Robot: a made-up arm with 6 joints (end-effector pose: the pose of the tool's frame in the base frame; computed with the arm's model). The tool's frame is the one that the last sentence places. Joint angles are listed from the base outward.
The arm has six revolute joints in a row. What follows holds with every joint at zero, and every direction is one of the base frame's.
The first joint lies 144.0 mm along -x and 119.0 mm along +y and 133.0 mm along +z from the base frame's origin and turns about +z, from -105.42 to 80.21 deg.
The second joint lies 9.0 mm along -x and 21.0 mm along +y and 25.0 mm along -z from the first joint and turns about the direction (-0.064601, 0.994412, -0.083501), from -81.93 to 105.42 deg.
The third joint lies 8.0 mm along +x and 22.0 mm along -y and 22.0 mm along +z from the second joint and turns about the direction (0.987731, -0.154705, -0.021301), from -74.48 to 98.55 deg.
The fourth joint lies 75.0 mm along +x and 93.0 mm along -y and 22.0 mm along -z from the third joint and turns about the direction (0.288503, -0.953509, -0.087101), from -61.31 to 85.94 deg.
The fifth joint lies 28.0 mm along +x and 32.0 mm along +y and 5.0 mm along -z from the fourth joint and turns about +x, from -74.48 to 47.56 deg.
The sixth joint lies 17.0 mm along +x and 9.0 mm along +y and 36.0 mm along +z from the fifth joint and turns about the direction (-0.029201, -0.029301, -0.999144), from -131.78 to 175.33 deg.
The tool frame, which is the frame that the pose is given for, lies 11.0 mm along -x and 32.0 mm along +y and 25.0 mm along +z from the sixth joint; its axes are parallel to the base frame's.
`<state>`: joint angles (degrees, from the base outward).
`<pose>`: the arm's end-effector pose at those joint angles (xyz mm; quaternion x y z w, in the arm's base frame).
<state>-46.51 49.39 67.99 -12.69 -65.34 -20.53</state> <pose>-72.0 76.9 44.0 0.1973 0.3422 -0.1970 0.8973</pose>
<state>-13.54 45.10 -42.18 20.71 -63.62 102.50</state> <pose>-28.6 85.6 17.5 -0.6367 -0.4113 -0.3706 0.5367</pose>
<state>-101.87 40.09 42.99 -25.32 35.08 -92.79</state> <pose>-247.7 77.6 24.3 0.3530 -0.5848 -0.2229 0.6955</pose>
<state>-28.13 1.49 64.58 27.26 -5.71 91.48</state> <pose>-89.5 -17.4 129.4 0.5537 0.0616 -0.7875 0.2636</pose>
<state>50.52 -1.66 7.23 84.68 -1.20 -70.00</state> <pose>-80.5 83.0 132.6 0.1293 -0.6686 0.5846 0.4409</pose>
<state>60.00 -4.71 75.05 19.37 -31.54 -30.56</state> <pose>-74.7 167.5 147.7 0.4590 -0.0849 0.5176 0.7171</pose>
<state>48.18 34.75 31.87 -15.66 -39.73 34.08</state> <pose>-79.2 209.7 41.2 -0.3172 0.1888 0.1862 0.9105</pose>
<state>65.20 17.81 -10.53 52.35 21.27 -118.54</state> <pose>-18.2 135.6 152.9 -0.0739 0.2951 -0.9500 0.0697</pose>
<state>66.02 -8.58 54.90 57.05 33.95 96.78</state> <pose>2.2 132.5 104.5 0.6272 0.6073 -0.1893 0.4494</pose>
